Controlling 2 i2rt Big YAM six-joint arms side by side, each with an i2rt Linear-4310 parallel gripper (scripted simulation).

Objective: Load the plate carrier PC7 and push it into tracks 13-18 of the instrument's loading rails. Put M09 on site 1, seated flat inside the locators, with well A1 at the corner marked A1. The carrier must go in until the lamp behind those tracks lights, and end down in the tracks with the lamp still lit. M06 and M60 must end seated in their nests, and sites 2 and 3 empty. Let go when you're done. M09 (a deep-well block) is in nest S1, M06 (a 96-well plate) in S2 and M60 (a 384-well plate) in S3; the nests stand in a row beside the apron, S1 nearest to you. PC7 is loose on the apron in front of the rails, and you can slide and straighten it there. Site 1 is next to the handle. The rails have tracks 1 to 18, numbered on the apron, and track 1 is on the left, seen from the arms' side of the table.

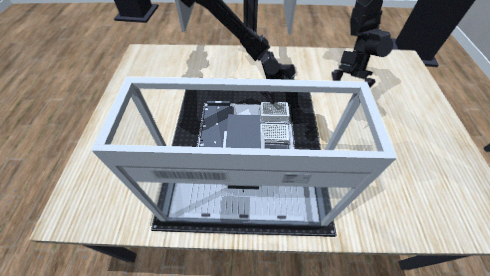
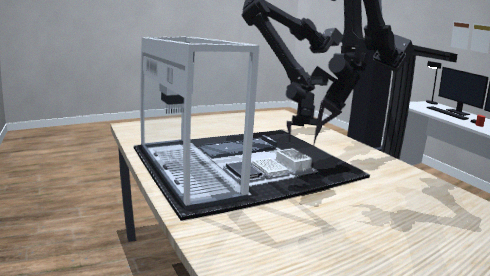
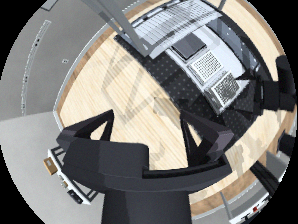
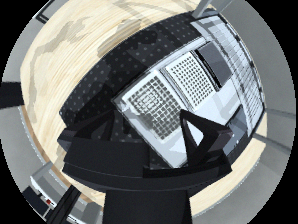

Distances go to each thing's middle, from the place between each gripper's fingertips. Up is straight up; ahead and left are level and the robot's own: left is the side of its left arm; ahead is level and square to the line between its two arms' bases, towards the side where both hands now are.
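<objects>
The dark plate M60 (image 4: 213, 60) is 90 mm below my right hand and 240 mm ahead of it. I see the carrier PC7 (image 1: 215, 117) as well, 160 mm ahead of my right hand, 90 mm below it and 260 mm to the right of it.
From my left hand, the carrier PC7 is 60 mm ahead and 240 mm below, and 500 mm to the right. As for the dark plate M60, my left hand is 140 mm short of it, 230 mm to the left of it and 240 mm above it.
</objects>
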